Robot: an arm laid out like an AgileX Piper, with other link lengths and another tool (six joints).
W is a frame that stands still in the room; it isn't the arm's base.
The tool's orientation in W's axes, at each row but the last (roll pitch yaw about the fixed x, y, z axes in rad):
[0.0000, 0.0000, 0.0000]
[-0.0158, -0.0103, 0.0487]
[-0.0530, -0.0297, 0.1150]
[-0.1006, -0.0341, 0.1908]
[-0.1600, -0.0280, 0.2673]
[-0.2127, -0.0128, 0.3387]
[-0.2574, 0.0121, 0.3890]
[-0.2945, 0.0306, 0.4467]
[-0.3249, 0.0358, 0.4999]
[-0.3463, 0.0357, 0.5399]
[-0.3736, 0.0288, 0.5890]
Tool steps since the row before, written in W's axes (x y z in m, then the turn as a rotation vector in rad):
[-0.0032, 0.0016, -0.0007, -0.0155, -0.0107, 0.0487]
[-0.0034, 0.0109, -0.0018, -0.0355, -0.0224, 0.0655]
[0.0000, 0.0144, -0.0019, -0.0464, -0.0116, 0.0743]
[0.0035, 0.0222, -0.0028, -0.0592, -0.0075, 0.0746]
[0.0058, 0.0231, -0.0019, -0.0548, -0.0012, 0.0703]
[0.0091, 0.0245, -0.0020, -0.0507, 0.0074, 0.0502]
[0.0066, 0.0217, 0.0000, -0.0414, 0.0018, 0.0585]
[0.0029, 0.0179, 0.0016, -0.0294, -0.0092, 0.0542]
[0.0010, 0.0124, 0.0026, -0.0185, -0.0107, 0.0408]
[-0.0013, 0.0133, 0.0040, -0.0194, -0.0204, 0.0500]
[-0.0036, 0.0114, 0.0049, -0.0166, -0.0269, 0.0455]
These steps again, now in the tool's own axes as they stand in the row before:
[-0.0032, 0.0016, -0.0007, -0.0155, -0.0107, 0.0487]
[-0.0029, 0.0111, -0.0016, -0.0359, -0.0217, 0.0655]
[0.0016, 0.0144, -0.0012, -0.0452, -0.0102, 0.0752]
[0.0075, 0.0213, -0.0009, -0.0570, -0.0038, 0.0766]
[0.0116, 0.0208, 0.0011, -0.0512, 0.0017, 0.0730]
[0.0167, 0.0201, 0.0021, -0.0447, 0.0126, 0.0547]
[0.0143, 0.0170, 0.0046, -0.0383, 0.0020, 0.0605]
[0.0103, 0.0137, 0.0062, -0.0321, -0.0112, 0.0522]
[0.0067, 0.0090, 0.0060, -0.0228, -0.0133, 0.0377]
[0.0056, 0.0099, 0.0081, -0.0289, -0.0237, 0.0435]
[0.0032, 0.0089, 0.0088, -0.0300, -0.0285, 0.0368]

